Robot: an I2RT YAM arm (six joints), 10 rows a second.
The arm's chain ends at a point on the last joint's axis. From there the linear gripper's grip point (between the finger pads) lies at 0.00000 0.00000 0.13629 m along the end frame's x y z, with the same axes.
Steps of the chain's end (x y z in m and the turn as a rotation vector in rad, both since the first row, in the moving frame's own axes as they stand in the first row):
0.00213 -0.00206 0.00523 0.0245 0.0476 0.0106
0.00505 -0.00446 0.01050 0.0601 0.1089 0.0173
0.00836 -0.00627 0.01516 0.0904 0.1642 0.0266
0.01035 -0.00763 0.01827 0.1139 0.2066 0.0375
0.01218 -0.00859 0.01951 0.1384 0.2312 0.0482
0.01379 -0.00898 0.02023 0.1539 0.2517 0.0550
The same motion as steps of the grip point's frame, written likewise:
0.00863 -0.00536 0.00503 0.0245 0.0476 0.0106
0.01992 -0.01250 0.00945 0.0601 0.1089 0.0173
0.03077 -0.01822 0.01277 0.0904 0.1642 0.0266
0.03853 -0.02248 0.01450 0.1139 0.2066 0.0375
0.04375 -0.02646 0.01459 0.1384 0.2312 0.0482
0.04815 -0.02871 0.01434 0.1539 0.2517 0.0550

